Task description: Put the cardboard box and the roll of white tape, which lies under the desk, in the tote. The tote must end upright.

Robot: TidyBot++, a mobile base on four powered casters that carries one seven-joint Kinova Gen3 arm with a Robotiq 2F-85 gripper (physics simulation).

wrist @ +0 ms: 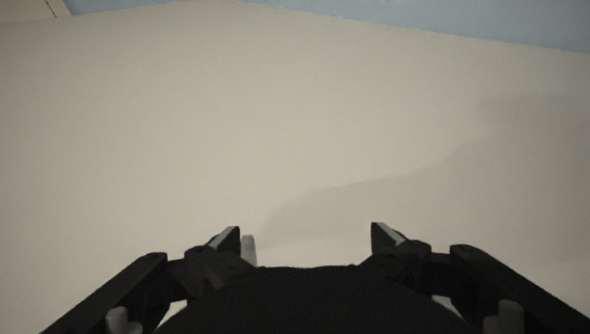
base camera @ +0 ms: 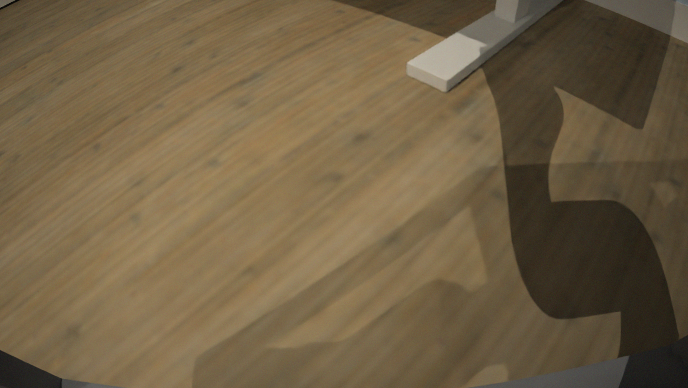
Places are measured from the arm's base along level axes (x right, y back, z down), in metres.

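Where they show: gripper, between the fingertips: point(wrist: 305, 238).
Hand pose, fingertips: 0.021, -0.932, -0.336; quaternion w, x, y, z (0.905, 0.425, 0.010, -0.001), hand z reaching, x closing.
Observation:
After its pixels a point has its place, as x, y, z.
My gripper point(wrist: 305, 238) @[0.021, -0.932, -0.336] is open, with nothing between its fingers. It is over the pale top of the desk point(wrist: 200, 125) @[-0.097, -1.093, -0.323], which fills most of the wrist view; its height above the surface is hard to tell. In the base camera view, one white foot of the desk point(base camera: 445, 56) @[0.170, -0.684, 0.372] rests on the floor at the upper right, with the lower part of a leg rising from it. The cardboard box, the roll of white tape and the tote do not show in either view.
A blue wall point(wrist: 475, 20) @[0.403, -1.435, -0.347] stands behind the desk top, and part of a pale door point(wrist: 27, 10) @[-1.256, -2.237, -0.267] shows at the top left. A white skirting board point(base camera: 645, 17) @[0.835, -0.967, 0.377] runs behind the desk foot. Shadows lie across the wooden floor point(base camera: 250, 175) @[-0.133, -0.451, 0.397] at the right.

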